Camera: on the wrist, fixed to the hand. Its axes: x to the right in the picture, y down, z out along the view.
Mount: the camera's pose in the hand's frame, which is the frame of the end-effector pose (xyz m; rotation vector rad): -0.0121 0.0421 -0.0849 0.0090 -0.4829 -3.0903
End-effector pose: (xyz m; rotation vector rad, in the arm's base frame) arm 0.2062 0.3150 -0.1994 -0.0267 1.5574 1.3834
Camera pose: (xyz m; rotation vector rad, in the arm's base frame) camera 0.1329 0.2588 -0.1749 -1.2347 -0.1866 -1.1158
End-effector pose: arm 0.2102 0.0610 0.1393 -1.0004 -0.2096 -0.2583
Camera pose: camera 0.2164 0.0119 0.0576 -0.2295 1.7611 2.2686
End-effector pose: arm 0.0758 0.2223 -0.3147 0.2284 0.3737 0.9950
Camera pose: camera 0.0028 0.2358 -0.3749 -0.2402 -0.0537 -2.0782
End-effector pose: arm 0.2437 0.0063 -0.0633 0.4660 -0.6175 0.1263
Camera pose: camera 0.2682 0.0828 -0.1150 0.9648 0.2475 -2.9372
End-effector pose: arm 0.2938 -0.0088 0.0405 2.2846 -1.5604 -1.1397
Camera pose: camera 0.3165 -0.0413 0.1274 -1.1352 -1.8140 0.4742
